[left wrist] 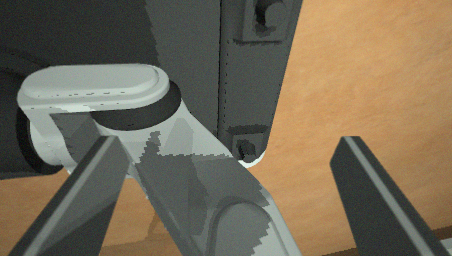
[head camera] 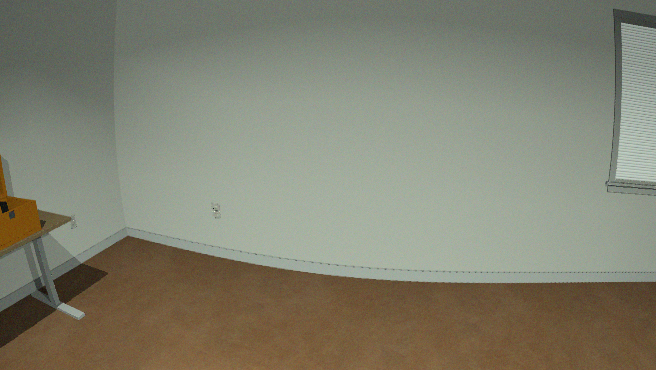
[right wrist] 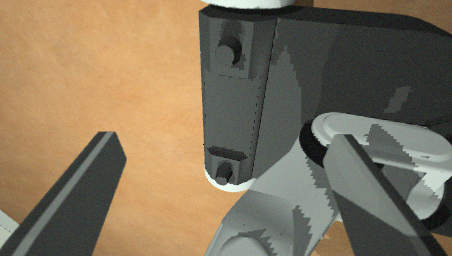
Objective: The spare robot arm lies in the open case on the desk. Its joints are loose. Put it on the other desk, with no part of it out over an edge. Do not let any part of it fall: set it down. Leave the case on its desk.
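Places are measured from the robot's base along level axes (x ahead, y left, z up), in metres.
Pixels of known places: left gripper, fingertip midpoint: (left wrist: 228, 149); right gripper, fingertip midpoint: (right wrist: 225, 146).
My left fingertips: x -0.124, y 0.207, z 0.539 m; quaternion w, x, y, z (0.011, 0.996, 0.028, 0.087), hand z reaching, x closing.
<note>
Behind a point stands the place of what it marks.
The orange case (head camera: 22, 220) {x 0.391, y 2.476, z 0.829 m} shows in part at the left edge of the head view, its raised lid (head camera: 2, 177) {x 0.394, y 2.911, z 1.046 m} cut off by the frame. It stands on a desk (head camera: 59, 221) {x 0.692, y 2.545, z 0.721 m} with a wooden top. The inside of the case is hidden, and the spare arm does not show in any view. The other desk does not show either. My left gripper (left wrist: 228, 149) {x -0.124, y 0.207, z 0.539 m} is open and empty, above the floor beside my own body. My right gripper (right wrist: 225, 146) {x -0.083, y -0.251, z 0.547 m} is open and empty in the same way. Both are well away from the case.
A grey desk leg (head camera: 46, 272) {x 0.558, y 2.842, z 0.302 m} with a pale foot (head camera: 71, 311) stands on the brown floor (head camera: 300, 325) {x 1.663, y 1.321, z 0.001 m}. A long wall (head camera: 350, 150) {x 2.423, y 1.392, z 0.899 m} lies ahead, with a window (head camera: 637, 105) {x 2.931, y -0.774, z 1.419 m} at the right. My dark base (left wrist: 190, 60) {x -0.134, y 0.065, z 0.169 m} (right wrist: 305, 65) {x -0.145, y -0.147, z 0.169 m} and pale body links show in the wrist views.
</note>
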